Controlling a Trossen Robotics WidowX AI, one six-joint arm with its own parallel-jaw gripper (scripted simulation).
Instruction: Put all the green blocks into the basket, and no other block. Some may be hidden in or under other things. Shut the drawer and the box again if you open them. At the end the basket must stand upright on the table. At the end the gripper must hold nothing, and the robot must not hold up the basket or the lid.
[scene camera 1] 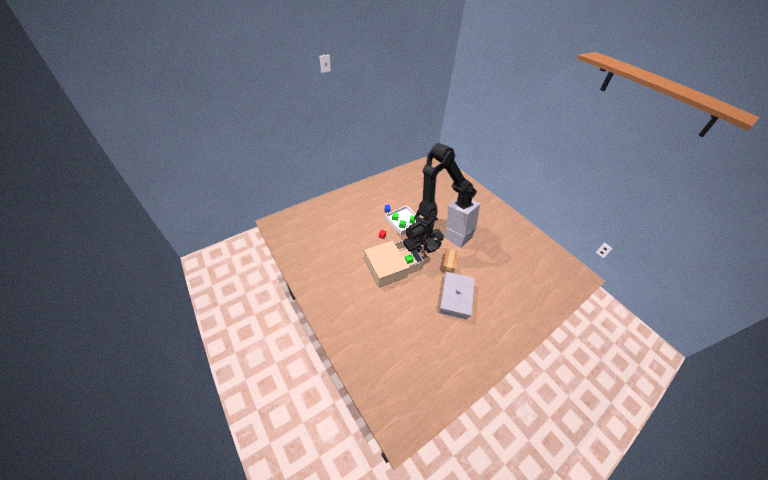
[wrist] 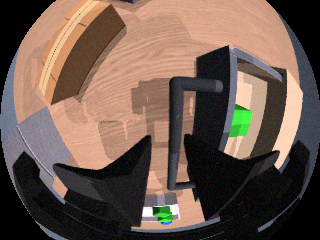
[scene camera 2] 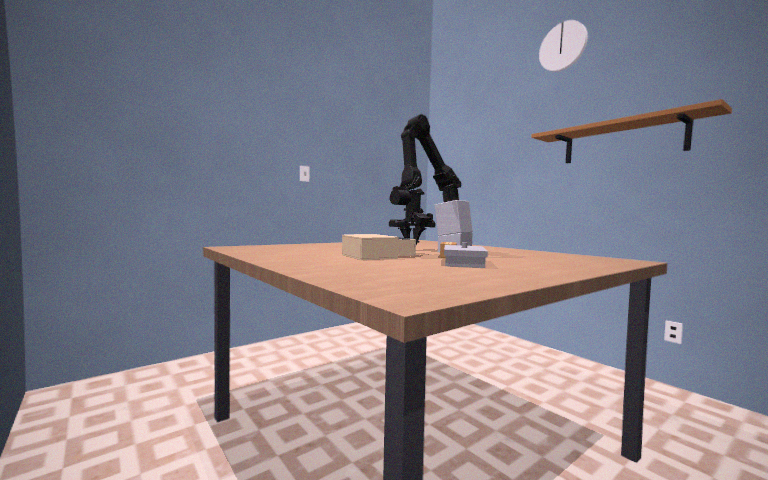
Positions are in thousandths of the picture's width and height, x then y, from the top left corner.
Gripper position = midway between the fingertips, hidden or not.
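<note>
My gripper in sight (scene camera 2: 536, 511), in the wrist view too (wrist: 523, 581).
</note>
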